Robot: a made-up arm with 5 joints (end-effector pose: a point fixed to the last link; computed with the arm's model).
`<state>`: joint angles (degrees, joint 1 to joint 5).
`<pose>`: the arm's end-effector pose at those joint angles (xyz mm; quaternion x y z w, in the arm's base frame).
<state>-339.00 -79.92 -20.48 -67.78 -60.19</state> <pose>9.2 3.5 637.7 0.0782 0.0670 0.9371 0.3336</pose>
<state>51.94 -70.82 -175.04 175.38 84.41</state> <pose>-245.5 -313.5 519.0 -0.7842 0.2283 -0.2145 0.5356</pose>
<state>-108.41 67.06 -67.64 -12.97 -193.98</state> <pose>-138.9 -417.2 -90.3 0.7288 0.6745 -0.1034 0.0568</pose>
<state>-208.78 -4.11 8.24 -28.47 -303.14</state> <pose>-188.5 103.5 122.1 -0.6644 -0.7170 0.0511 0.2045</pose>
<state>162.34 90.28 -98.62 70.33 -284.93</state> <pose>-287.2 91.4 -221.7 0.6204 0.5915 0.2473 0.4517</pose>
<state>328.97 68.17 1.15 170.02 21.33</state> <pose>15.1 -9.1 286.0 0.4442 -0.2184 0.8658 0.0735</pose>
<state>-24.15 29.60 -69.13 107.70 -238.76</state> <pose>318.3 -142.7 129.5 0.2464 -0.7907 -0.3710 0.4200</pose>
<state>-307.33 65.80 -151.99 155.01 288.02</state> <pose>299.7 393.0 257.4 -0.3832 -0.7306 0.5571 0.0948</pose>
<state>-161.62 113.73 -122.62 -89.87 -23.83</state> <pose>-410.8 -136.5 -60.2 0.2344 -0.6074 -0.0361 0.7582</pose>
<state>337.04 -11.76 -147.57 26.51 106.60</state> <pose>61.0 -25.8 1012.2 -0.1705 0.3620 -0.6830 0.6111</pose>
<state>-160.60 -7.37 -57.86 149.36 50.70</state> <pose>-219.4 -77.3 349.8 0.2003 0.7149 0.3848 0.5485</pose>
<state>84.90 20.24 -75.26 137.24 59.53</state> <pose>29.5 330.1 254.2 0.7351 0.1655 -0.2008 0.6261</pose>
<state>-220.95 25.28 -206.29 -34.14 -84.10</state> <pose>61.7 -53.6 851.0 -0.1110 0.2808 -0.8458 0.4398</pose>
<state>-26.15 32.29 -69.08 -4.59 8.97</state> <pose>516.7 -253.7 214.5 0.8919 -0.2822 0.3493 0.0528</pose>
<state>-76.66 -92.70 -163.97 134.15 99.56</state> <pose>-122.3 515.9 463.3 -0.0159 0.4806 -0.8594 0.1741</pose>
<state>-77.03 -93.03 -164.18 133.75 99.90</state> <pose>-119.6 519.2 459.5 -0.0127 0.4735 -0.8632 0.1746</pose>
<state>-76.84 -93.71 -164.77 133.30 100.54</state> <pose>-122.4 523.4 450.5 -0.0105 0.4602 -0.8688 0.1823</pose>
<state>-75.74 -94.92 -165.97 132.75 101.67</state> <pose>-134.3 528.3 433.3 -0.0099 0.4372 -0.8764 0.2018</pose>
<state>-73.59 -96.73 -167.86 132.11 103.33</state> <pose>-156.8 532.5 406.2 -0.0108 0.4028 -0.8846 0.2349</pose>
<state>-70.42 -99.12 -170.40 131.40 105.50</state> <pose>-189.6 533.1 369.2 -0.0127 0.3572 -0.8905 0.2815</pose>
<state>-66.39 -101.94 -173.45 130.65 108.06</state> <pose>-230.1 526.5 323.9 -0.0147 0.3025 -0.8907 0.3390</pose>
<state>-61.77 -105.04 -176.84 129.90 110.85</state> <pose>-274.1 510.5 272.9 -0.0156 0.2416 -0.8826 0.4030</pose>
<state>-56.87 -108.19 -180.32 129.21 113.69</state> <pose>-316.4 484.7 220.3 -0.0148 0.1791 -0.8653 0.4680</pose>
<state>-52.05 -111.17 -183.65 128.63 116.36</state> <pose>-352.5 452.0 170.5 -0.0121 0.1196 -0.8405 0.5284</pose>
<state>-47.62 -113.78 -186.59 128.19 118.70</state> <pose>-380.3 416.7 127.2 -0.0081 0.0677 -0.8118 0.5799</pose>
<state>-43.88 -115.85 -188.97 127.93 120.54</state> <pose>-399.4 384.0 93.4 -0.0037 0.0269 -0.7842 0.6200</pose>
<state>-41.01 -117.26 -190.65 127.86 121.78</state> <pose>-411.6 358.0 70.6 0.0001 -0.0004 -0.7617 0.6479</pose>
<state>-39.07 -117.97 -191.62 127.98 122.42</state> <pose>-419.4 340.4 58.9 0.0023 -0.0139 -0.7469 0.6648</pose>
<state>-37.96 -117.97 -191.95 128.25 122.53</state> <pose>-424.8 331.4 57.6 0.0025 -0.0144 -0.7397 0.6727</pose>
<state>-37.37 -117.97 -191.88 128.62 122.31</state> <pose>-427.7 326.6 58.6 0.0019 -0.0106 -0.7376 0.6752</pose>
